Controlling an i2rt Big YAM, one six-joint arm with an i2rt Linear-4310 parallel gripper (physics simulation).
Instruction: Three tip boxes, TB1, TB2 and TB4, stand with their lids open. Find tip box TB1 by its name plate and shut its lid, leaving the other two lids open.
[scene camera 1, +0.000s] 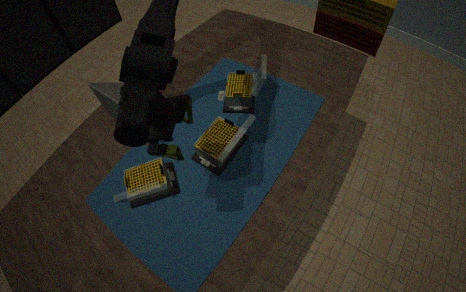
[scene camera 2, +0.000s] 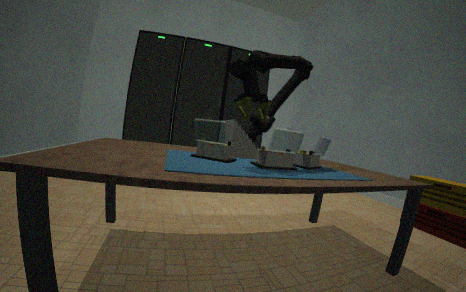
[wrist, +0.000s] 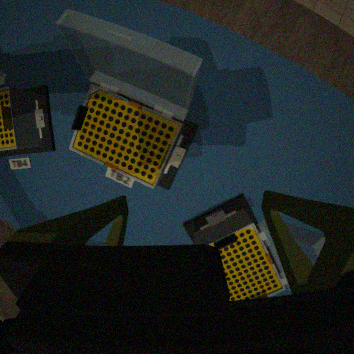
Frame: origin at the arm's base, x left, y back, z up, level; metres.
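Seen in the pictures: gripper, fingertip midpoint: (scene camera 1: 186, 140) (scene camera 2: 255, 121) (wrist: 195, 201); arm's base, link origin: (scene camera 2: 244, 139).
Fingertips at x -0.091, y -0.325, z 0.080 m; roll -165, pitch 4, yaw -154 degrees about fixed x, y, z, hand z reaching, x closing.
Offsets run from my fingertips to a thing's middle. "*": to the spot under its first point. Level surfaces: height alone.
Tip box TB2 @(dx +0.098, dy -0.006, dz -0.099 m) (scene camera 1: 216, 138) (scene camera 2: 276, 158) (wrist: 127, 137) stands in the middle with its lid (scene camera 2: 286, 140) (wrist: 135, 60) open; its name plate @(* dx +0.098, dy +0.063, dz -0.162 m) (wrist: 119, 177) is readable. TB4 (scene camera 1: 239, 86) (scene camera 2: 310, 160) stands at the far end, lid @(dx +0.340, dy -0.001, dz -0.059 m) (scene camera 1: 263, 67) (scene camera 2: 324, 146) open; its plate @(* dx +0.274, dy +0.116, dz -0.162 m) (wrist: 20, 163) shows in the wrist view. The third box @(dx -0.116, dy +0.095, dz -0.099 m) (scene camera 1: 145, 178) (scene camera 2: 214, 151) (wrist: 250, 265), TB1 by elimination, has its lid @(dx -0.155, dy +0.041, dz -0.059 m) (scene camera 1: 121, 197) (scene camera 2: 210, 131) open; its plate is hidden. My gripper (scene camera 1: 185, 139) (wrist: 195, 201) is open and empty, above the mat between TB2 and the third box, whose near part my gripper body hides in the wrist view.
The boxes stand on a blue mat @(dz -0.164 m) (scene camera 1: 190, 250) on a brown table @(dz -0.167 m) (scene camera 1: 335, 135) (scene camera 2: 90, 155). The arm's grey wedge-shaped base (scene camera 1: 106, 97) is at the mat's left side in scene camera 1. Black cabinets (scene camera 2: 155, 90) stand behind the table, and red and yellow drawers (scene camera 1: 350, 30) stand beyond it.
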